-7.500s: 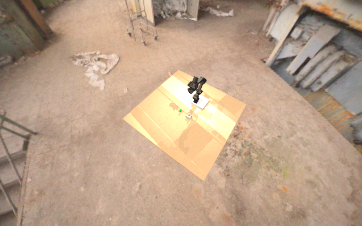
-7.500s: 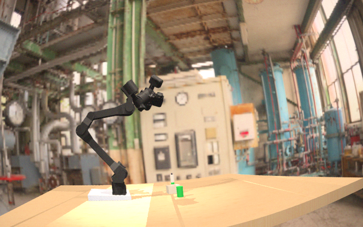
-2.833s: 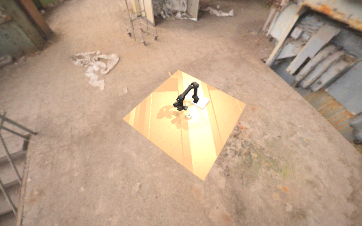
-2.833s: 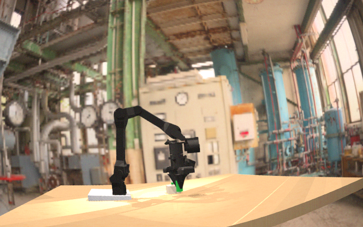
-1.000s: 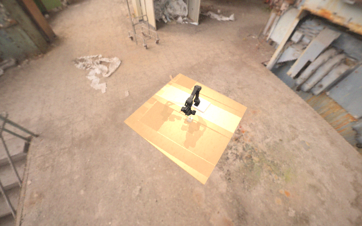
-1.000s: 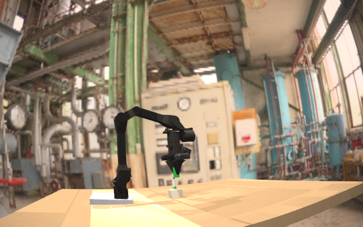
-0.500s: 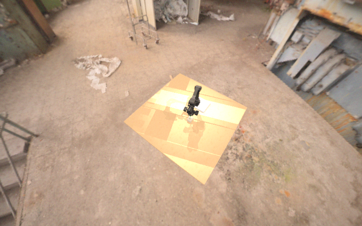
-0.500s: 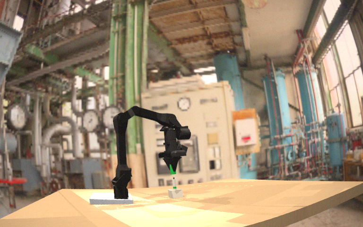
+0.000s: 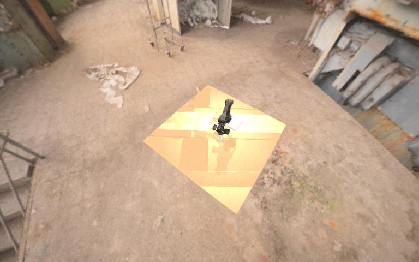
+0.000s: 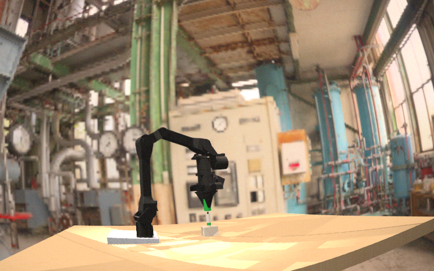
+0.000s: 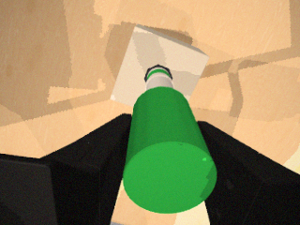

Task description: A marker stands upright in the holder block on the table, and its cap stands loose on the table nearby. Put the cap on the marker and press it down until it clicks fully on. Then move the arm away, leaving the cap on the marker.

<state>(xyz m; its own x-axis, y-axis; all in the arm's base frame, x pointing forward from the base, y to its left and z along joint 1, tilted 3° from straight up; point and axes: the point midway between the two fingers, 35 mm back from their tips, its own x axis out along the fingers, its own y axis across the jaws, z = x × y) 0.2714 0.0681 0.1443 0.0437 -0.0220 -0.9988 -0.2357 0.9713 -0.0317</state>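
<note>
Now: the white marker 4 cm below my gripper tip. From my gripper tip the other things lie so: green cap 1 cm above; holder block 10 cm below.
</note>
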